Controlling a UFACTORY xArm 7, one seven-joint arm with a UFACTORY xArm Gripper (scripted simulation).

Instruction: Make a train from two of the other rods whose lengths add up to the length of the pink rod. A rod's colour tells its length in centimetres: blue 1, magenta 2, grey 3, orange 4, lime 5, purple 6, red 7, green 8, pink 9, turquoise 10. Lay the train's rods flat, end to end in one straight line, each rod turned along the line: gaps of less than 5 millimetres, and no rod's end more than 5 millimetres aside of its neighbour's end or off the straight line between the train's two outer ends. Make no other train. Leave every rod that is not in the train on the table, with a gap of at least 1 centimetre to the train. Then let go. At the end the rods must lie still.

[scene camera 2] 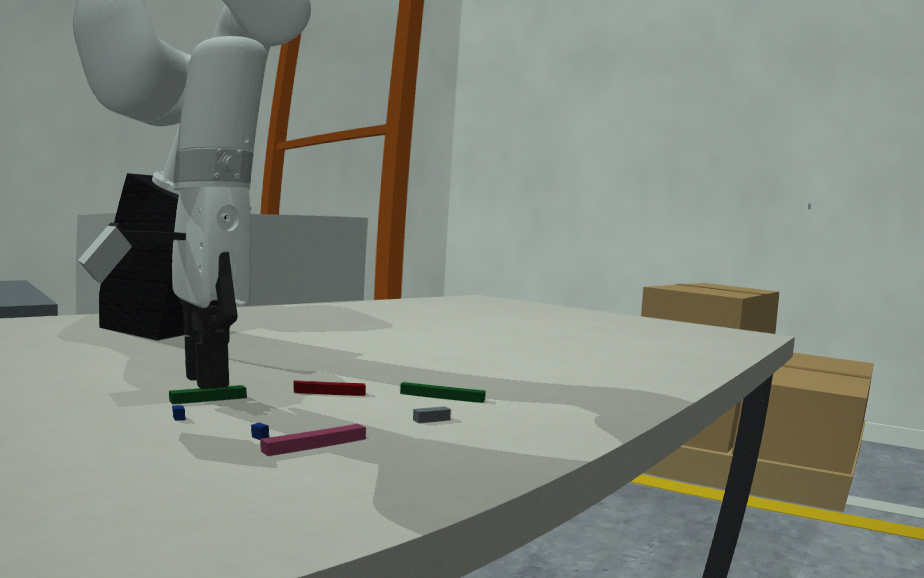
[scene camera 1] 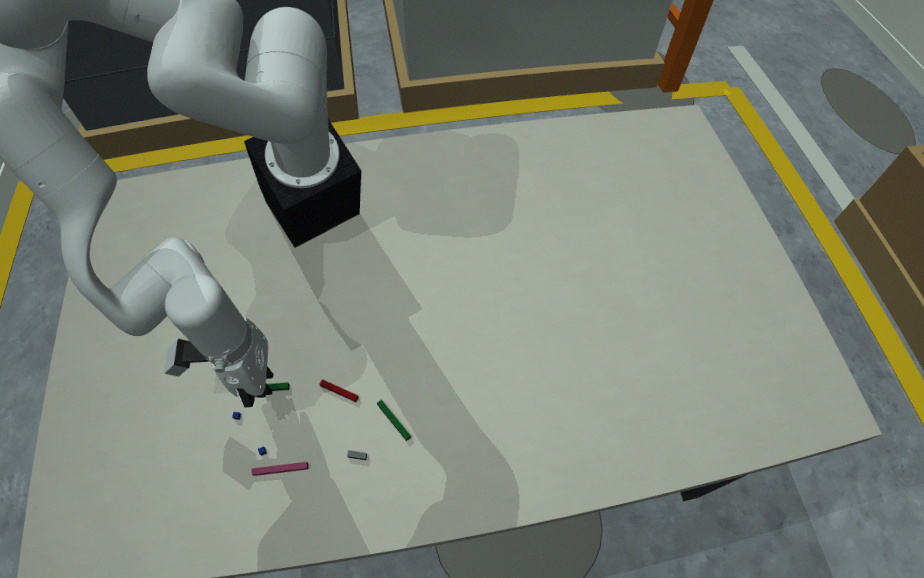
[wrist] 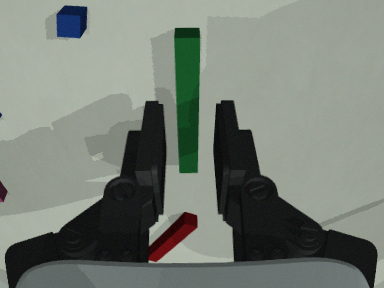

Labels:
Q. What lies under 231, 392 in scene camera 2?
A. A green rod.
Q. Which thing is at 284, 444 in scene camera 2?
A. A pink rod.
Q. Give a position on a red rod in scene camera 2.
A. At 304, 387

